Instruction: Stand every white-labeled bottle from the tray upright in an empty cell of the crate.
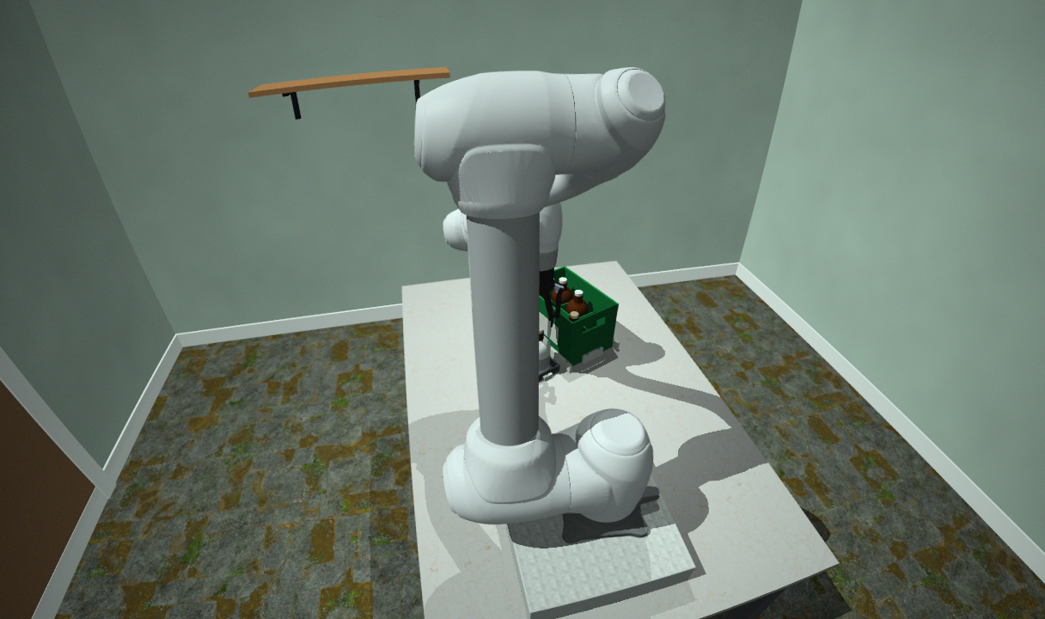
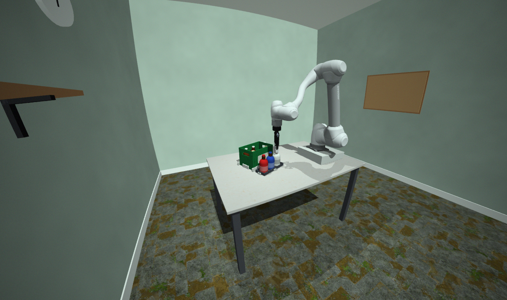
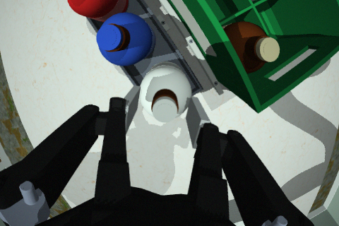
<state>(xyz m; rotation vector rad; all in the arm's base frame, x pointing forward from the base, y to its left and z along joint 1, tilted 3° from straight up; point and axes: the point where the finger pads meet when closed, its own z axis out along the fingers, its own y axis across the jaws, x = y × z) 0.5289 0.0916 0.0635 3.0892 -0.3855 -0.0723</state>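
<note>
Now: the white-labeled bottle 90 mm below my hand. Round my hand: blue bottle (80 mm ahead, 50 mm to the left, 90 mm below); red bottle (150 mm ahead, 90 mm to the left, 90 mm below); dark tray (80 mm ahead, 50 mm to the left, 160 mm below).
</note>
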